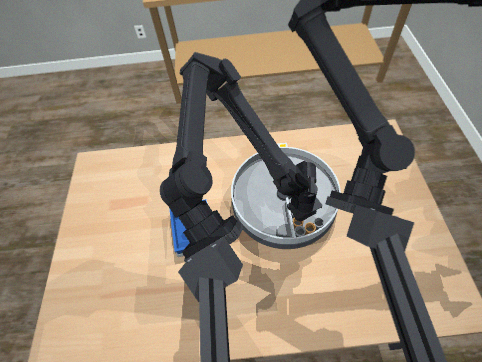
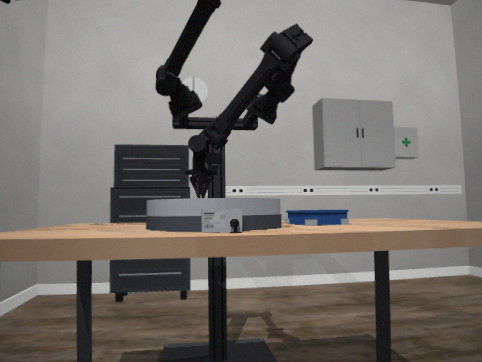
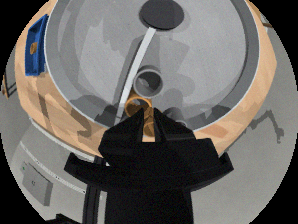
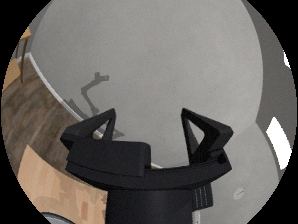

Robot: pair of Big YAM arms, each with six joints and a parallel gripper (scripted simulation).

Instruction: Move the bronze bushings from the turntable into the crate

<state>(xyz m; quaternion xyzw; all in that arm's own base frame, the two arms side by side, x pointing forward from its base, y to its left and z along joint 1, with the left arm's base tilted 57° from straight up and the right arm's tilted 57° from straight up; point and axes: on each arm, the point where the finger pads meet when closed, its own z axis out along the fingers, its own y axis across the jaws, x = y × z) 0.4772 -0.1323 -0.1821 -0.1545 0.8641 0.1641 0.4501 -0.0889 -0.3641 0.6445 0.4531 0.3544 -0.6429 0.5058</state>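
The blue crate is 100 mm ahead of my left hand, 400 mm to the left of it and 80 mm below it.
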